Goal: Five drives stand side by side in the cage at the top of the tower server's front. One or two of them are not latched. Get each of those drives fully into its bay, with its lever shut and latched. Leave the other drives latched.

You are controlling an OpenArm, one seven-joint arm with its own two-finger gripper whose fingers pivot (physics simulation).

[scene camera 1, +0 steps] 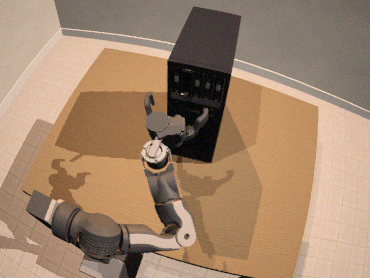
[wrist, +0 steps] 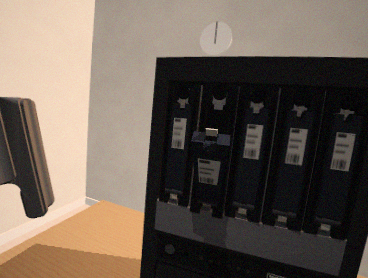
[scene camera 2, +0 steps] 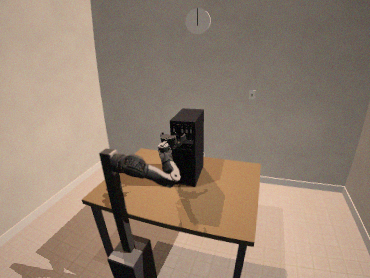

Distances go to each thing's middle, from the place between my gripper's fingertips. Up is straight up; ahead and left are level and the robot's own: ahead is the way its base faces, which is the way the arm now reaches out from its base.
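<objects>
Lever (wrist: 209, 157): 5 cm ahead of my hand, 2 cm below it. Black tower server (scene camera 1: 207, 43): 24 cm ahead of my hand, 2 cm to the right of it, 18 cm below it. Going by their middles, lever nearest to my hand of the things named here.
</objects>
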